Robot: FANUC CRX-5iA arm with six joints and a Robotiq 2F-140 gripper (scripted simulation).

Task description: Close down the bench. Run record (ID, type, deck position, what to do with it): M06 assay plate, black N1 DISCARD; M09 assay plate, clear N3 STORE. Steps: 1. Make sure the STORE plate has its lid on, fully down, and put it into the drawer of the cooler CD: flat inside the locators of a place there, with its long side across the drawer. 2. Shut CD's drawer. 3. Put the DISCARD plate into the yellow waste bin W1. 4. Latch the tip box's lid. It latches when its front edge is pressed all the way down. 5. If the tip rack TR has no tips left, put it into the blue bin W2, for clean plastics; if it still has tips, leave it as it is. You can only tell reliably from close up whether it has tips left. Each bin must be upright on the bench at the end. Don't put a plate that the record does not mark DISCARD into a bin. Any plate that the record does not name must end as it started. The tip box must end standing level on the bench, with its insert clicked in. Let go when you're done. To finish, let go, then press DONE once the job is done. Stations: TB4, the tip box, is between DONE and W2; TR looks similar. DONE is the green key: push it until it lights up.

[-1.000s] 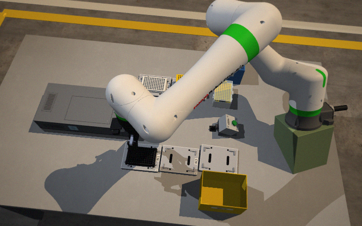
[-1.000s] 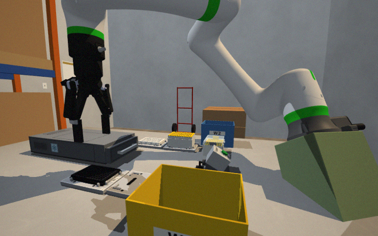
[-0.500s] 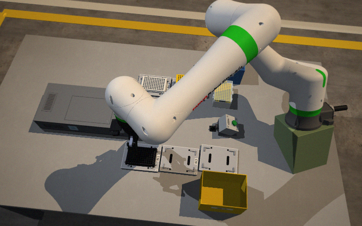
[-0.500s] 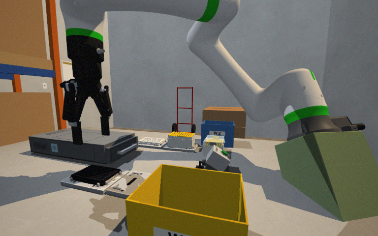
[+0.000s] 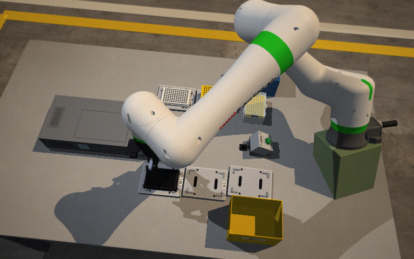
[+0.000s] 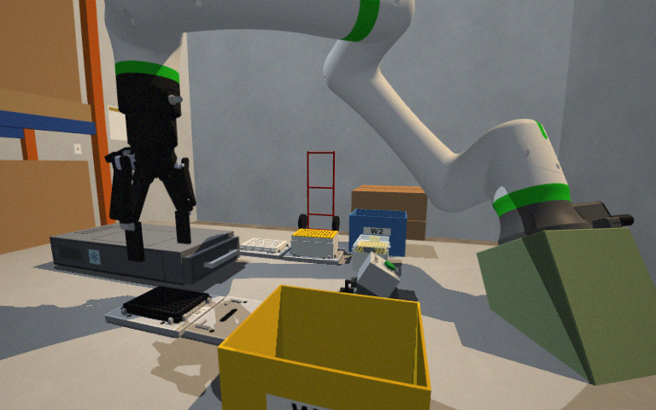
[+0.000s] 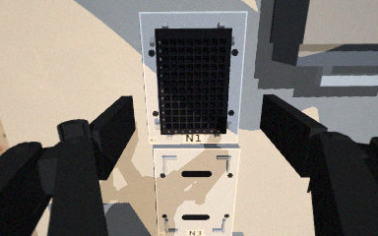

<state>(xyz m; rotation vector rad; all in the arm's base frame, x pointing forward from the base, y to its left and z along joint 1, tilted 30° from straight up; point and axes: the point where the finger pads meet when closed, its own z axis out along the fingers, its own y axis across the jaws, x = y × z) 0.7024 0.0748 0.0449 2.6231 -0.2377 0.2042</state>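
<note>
The black assay plate lies 120 mm below my hand. Round my hand: yellow bin W1: 320 mm behind, 200 mm to the left, 100 mm below; cooler drawer: 120 mm ahead, 220 mm to the right, 100 mm below; cooler CD: 170 mm ahead, 230 mm to the right, 100 mm below.
</note>
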